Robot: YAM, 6 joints.
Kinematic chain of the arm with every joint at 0, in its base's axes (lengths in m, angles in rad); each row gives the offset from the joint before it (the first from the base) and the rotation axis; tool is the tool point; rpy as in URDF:
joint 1: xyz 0 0 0.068 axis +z
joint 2: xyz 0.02 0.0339 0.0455 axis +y
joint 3: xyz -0.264 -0.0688 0 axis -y
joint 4: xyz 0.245 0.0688 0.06 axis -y
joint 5: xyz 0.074 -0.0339 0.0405 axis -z
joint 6: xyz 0.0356 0 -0.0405 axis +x
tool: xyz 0 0 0 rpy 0 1.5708 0
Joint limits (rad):
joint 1: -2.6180..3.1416
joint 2: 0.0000..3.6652
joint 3: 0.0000..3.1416
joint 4: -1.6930..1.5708
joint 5: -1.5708..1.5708
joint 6: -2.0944..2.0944
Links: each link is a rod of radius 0.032 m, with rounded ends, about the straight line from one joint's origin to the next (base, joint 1, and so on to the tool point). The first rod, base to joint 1, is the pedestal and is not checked.
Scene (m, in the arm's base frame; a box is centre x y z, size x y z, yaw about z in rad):
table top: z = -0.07
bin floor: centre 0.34 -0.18 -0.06 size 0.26 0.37 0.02 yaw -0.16
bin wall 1: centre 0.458 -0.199 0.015 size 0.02 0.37 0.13 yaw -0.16
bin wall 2: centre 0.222 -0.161 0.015 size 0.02 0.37 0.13 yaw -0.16
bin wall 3: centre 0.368 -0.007 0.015 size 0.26 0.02 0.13 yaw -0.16
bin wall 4: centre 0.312 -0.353 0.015 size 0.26 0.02 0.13 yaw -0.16
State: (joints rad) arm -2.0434 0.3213 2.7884 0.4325 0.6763 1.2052
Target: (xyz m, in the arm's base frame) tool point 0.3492 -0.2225 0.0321
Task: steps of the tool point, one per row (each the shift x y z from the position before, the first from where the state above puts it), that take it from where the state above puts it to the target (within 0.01 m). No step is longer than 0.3 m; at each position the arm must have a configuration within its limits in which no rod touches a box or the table.
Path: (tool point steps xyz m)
1: -0.1497 -0.0985 0.2136
2: -0.0977 -0.2096 0.1279
3: 0.0018 -0.2496 0.0175
4: 0.0961 -0.2035 -0.0907
5: 0.1377 -0.0957 -0.1708
6: 0.1064 0.0237 -0.2049
7: 0.0204 0.1036 -0.1879

